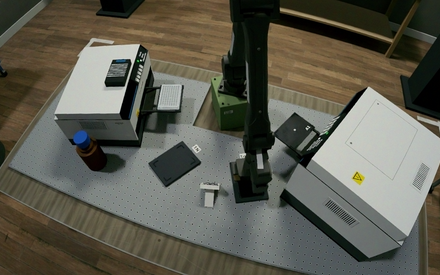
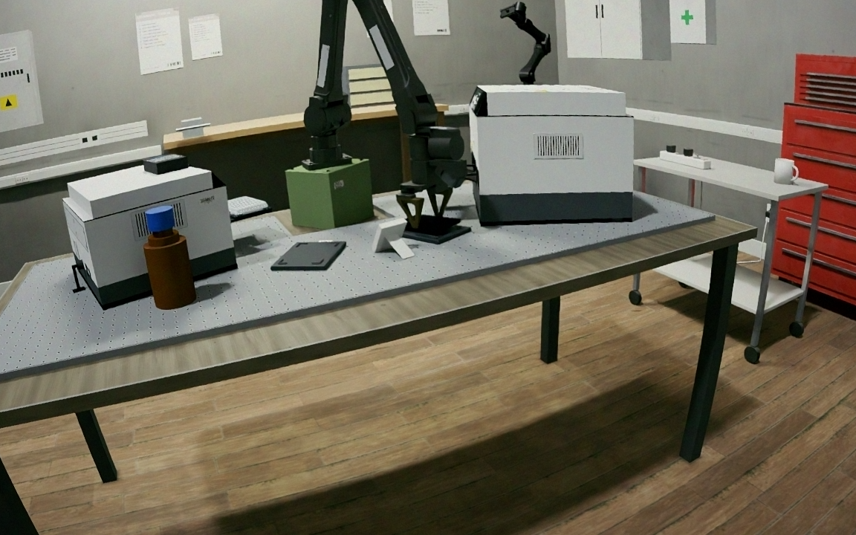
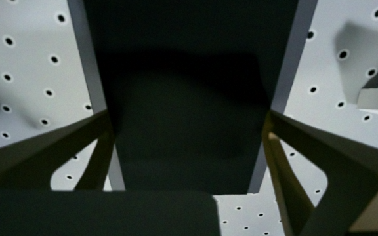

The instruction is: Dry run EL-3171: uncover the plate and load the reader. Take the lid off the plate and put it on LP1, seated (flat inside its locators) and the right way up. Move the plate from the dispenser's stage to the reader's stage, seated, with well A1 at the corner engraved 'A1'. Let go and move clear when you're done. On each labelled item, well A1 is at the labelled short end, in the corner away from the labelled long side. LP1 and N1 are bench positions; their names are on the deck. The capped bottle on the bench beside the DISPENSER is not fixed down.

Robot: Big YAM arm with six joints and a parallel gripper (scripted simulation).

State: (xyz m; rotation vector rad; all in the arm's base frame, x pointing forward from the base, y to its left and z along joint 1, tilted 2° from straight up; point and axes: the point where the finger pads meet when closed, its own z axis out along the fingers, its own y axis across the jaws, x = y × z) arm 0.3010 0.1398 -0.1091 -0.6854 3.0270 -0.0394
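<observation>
Right now the dark lid is 10 mm below my hand. Round my hand: well plate (220 mm behind, 390 mm to the right, 60 mm above); LP1 pad (20 mm below); N1 nest (10 mm ahead, 290 mm to the right, 20 mm below).
</observation>
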